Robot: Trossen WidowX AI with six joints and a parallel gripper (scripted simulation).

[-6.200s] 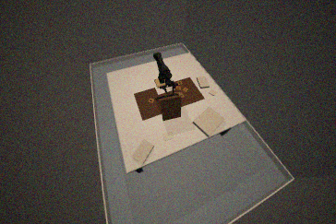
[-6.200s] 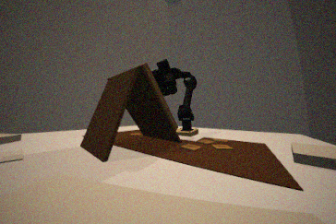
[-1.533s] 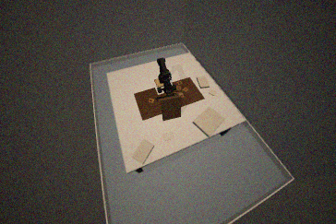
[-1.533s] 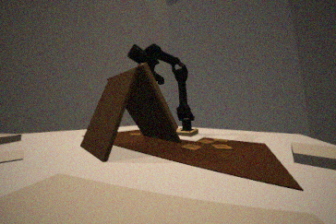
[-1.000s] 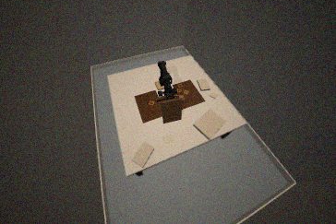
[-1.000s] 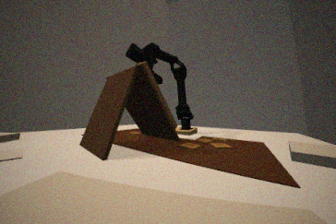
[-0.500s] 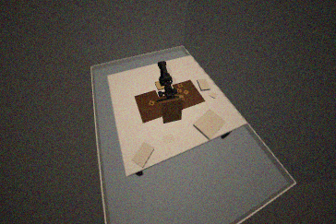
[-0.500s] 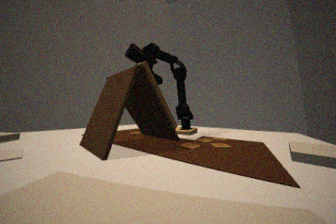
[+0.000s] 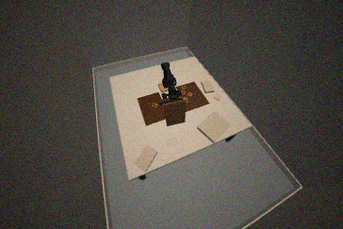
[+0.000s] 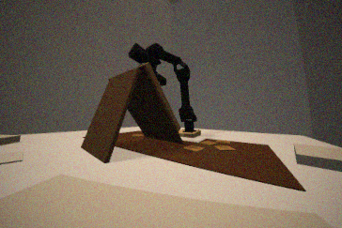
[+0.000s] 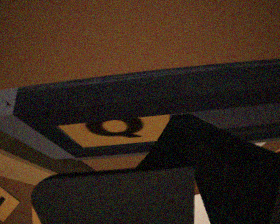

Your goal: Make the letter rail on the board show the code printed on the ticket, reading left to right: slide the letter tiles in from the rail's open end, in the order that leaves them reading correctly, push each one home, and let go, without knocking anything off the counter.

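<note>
The white ticket lies 9 cm below my gripper tip, 6 cm behind it and 4 cm to the right of it. The rest, counted from my gripper tip: pale slip (35 cm ahead, 18 cm below, 11 cm to the right); brown mat (18 cm below, 15 cm behind, 6 cm to the left).
</note>
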